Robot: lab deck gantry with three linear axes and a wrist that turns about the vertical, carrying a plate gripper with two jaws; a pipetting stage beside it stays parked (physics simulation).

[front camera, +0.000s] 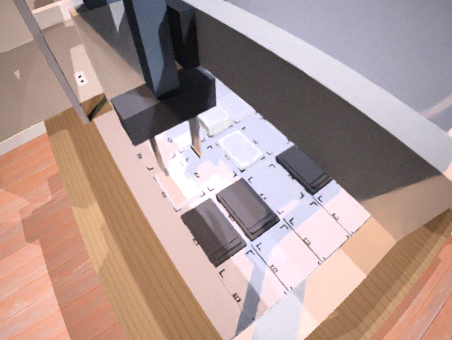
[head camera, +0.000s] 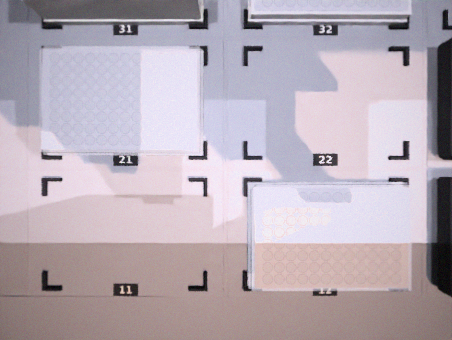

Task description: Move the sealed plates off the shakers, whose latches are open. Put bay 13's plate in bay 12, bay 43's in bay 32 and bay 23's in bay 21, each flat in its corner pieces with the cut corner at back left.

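Places are measured from the robot's base along level axes (x ahead, y left, z up), in metres.
Pixels of known places: gripper, fingertip midpoint: [front camera: 180, 161]; robot's base, link origin: [front camera: 132, 143] [head camera: 48, 285].
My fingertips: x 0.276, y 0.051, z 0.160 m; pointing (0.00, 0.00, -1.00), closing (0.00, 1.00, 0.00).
Observation:
For each thing: its top centre in the pictures, then the offset to it from my fingertips.
- third plate, top centre: [front camera: 239, 147] 0.145 m down, 0.048 m back, 0.206 m left
- bay 13, top centre: [front camera: 212, 227] 0.129 m down, 0.120 m ahead, 0.007 m right
- bay 23, top centre: [front camera: 247, 204] 0.129 m down, 0.120 m ahead, 0.100 m left
- bay 43, top centre: [front camera: 306, 163] 0.129 m down, 0.120 m ahead, 0.314 m left
- tall pale block, top centre: [front camera: 209, 110] 0.118 m down, 0.212 m back, 0.206 m left
A sealed plate [head camera: 122, 100] [front camera: 182, 140] sits flat in bay 21. Another sealed plate [head camera: 330, 235] [front camera: 178, 189] lies flat in bay 12. A third plate [front camera: 240, 149] [head camera: 330, 7] is in bay 32; its front part shows at the top of the head view. The cut corners are too faint to tell. The dark shakers of bay 13 [front camera: 212, 232] [head camera: 444, 235], bay 23 [front camera: 247, 207] [head camera: 445, 100] and bay 43 [front camera: 304, 169] bear no plates. My gripper [front camera: 181, 164] is open and empty, its jaws apart above the deck's left part; the jaws do not show in the head view.
A tall pale block [front camera: 215, 121] [head camera: 117, 9] stands in bay 31, behind the plate in bay 21. Another plate [front camera: 240, 108] lies behind it in bay 41. A high dark wall [front camera: 310, 105] runs along the back. Black corner pieces mark bays 11 and 22.

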